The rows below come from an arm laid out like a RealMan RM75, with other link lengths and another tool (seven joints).
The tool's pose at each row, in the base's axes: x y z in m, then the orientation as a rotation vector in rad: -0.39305, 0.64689, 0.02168, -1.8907, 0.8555, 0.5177; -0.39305, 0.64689, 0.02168, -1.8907, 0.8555, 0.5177; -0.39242, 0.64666, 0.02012, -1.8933, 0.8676, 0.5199; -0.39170, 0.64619, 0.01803, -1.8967, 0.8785, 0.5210; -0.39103, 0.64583, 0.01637, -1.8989, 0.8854, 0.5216; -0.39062, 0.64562, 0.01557, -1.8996, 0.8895, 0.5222; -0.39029, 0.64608, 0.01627, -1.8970, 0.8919, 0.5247; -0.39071, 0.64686, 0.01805, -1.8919, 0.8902, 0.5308; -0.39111, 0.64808, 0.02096, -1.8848, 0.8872, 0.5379; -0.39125, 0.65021, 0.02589, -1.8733, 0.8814, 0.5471; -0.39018, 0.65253, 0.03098, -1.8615, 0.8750, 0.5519; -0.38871, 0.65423, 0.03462, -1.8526, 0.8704, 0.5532; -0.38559, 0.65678, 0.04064, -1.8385, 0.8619, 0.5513; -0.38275, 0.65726, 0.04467, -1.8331, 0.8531, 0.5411; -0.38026, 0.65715, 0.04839, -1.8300, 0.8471, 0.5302; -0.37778, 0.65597, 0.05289, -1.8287, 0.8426, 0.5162
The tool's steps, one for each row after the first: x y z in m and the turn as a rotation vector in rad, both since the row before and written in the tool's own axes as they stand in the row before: 0.00000, 0.00000, 0.00000, 0.0000, 0.0000, 0.0000; 0.00154, 0.00053, 0.00050, -0.0037, 0.0057, 0.0089; 0.00203, 0.00082, 0.00054, -0.0039, 0.0060, 0.0075; 0.00168, 0.00056, 0.00045, -0.0025, 0.0039, 0.0047; 0.00088, 0.00021, 0.00019, -0.0011, 0.0019, 0.0030; -0.00042, -0.00079, 0.00008, 0.0010, -0.0013, 0.0031; -0.00175, -0.00093, -0.00014, 0.0018, -0.0063, 0.0022; -0.00267, -0.00171, -0.00026, 0.0032, -0.0084, 0.0021; -0.00421, -0.00332, -0.00033, 0.0061, -0.0127, 0.0018; -0.00362, -0.00439, -0.00015, 0.0083, -0.0106, -0.0005; -0.00215, -0.00370, -0.00002, 0.0072, -0.0066, -0.0012; -0.00303, -0.00658, -0.00020, 0.0132, -0.0089, -0.0045; -0.00114, -0.00468, -0.00117, 0.0092, -0.0009, -0.0098; -0.00092, -0.00410, -0.00155, 0.0074, 0.0019, -0.0086; -0.00109, -0.00432, -0.00281, 0.0071, 0.0052, -0.0093
